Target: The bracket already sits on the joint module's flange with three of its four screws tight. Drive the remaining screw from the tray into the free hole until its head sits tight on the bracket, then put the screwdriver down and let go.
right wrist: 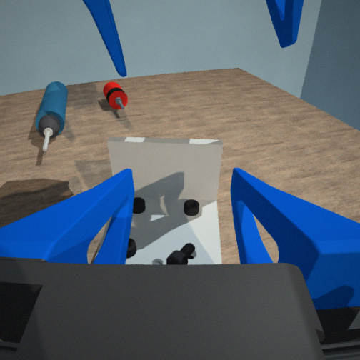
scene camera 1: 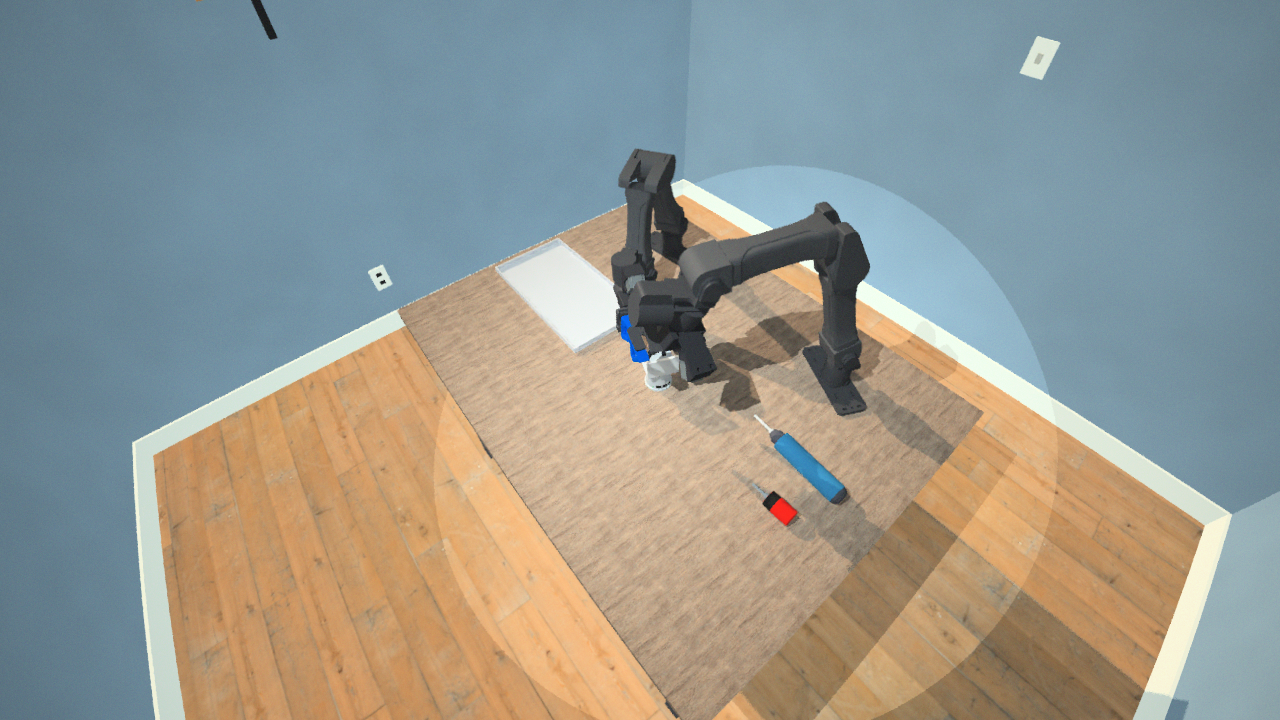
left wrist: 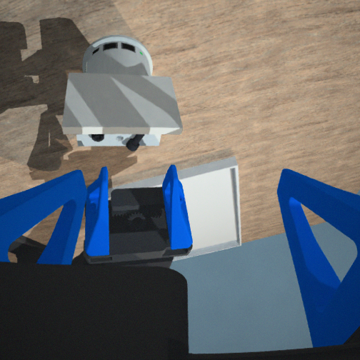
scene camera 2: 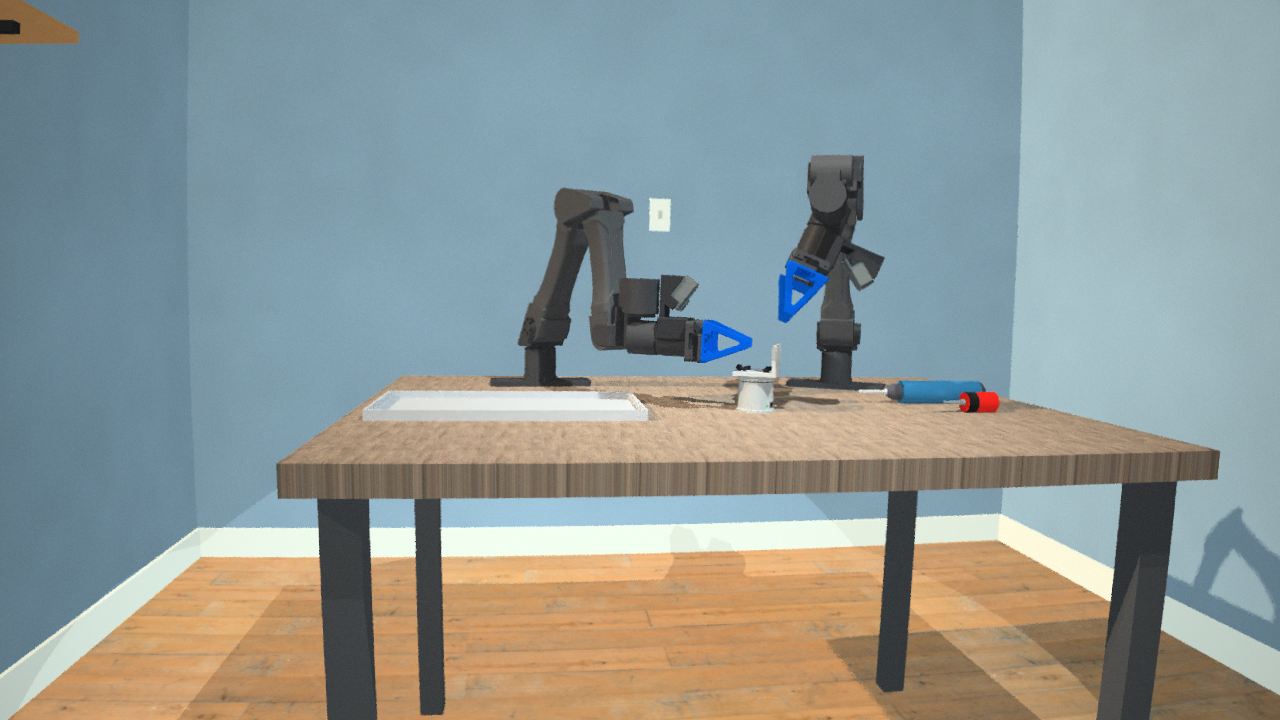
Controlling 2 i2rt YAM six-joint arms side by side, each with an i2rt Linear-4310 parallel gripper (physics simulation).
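Places are measured from the left arm's base along level axes (x right, y back, z down), in millimetres.
Pixels of known places: left gripper, fingertip midpoint: (scene camera 1: pixel 654 352) (scene camera 2: pixel 785 318); right gripper, fingertip midpoint: (scene camera 2: pixel 750 343); left arm's base, link origin: (scene camera 1: pixel 832 379) (scene camera 2: pixel 835 387); right arm's base, link origin: (scene camera 1: pixel 671 251) (scene camera 2: pixel 540 384).
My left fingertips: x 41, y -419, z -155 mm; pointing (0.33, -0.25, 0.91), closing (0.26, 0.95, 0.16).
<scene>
For each thing: its top centre in the pictures, then the offset to it from my left fingertips.
- white joint module, top centre: (scene camera 2: pixel 756 372) (scene camera 1: pixel 658 362) dx +48, dy +21, dz +92 mm
- blue-handled screwdriver, top centre: (scene camera 2: pixel 922 380) (scene camera 1: pixel 798 449) dx -216, dy +244, dz +114 mm
- shorter red-and-black driver, top centre: (scene camera 2: pixel 969 392) (scene camera 1: pixel 773 497) dx -295, dy +160, dz +121 mm
- shallow white tray, top centre: (scene camera 2: pixel 508 399) (scene camera 1: pixel 565 286) dx +413, dy -154, dz +139 mm
The white bracket (scene camera 2: pixel 776 360) (left wrist: pixel 120 102) (right wrist: pixel 165 160) sits on the white joint module (scene camera 1: pixel 658 380) (scene camera 2: pixel 756 395) (left wrist: pixel 117 57). Three black screw heads sit low on its base in the right wrist view. A loose black screw (left wrist: pixel 133 143) (right wrist: pixel 180 255) lies tilted on the base near the front right corner there, beside a hole. My right gripper (left wrist: pixel 139 172) (right wrist: pixel 181 179) is partly open and empty, just above and in front of the bracket. My left gripper (right wrist: pixel 208 58) is wide open and empty, higher above it. A blue-handled screwdriver (scene camera 1: pixel 808 467) (scene camera 2: pixel 939 392) (right wrist: pixel 54 105) lies on the table.
A shorter red-and-black driver (scene camera 1: pixel 781 508) (scene camera 2: pixel 980 402) (right wrist: pixel 115 95) lies beside the blue one. The shallow white tray (scene camera 2: pixel 505 415) (left wrist: pixel 236 210) stands on the table, left of the joint module in scene camera 2. The two arms are close together around the module.
</scene>
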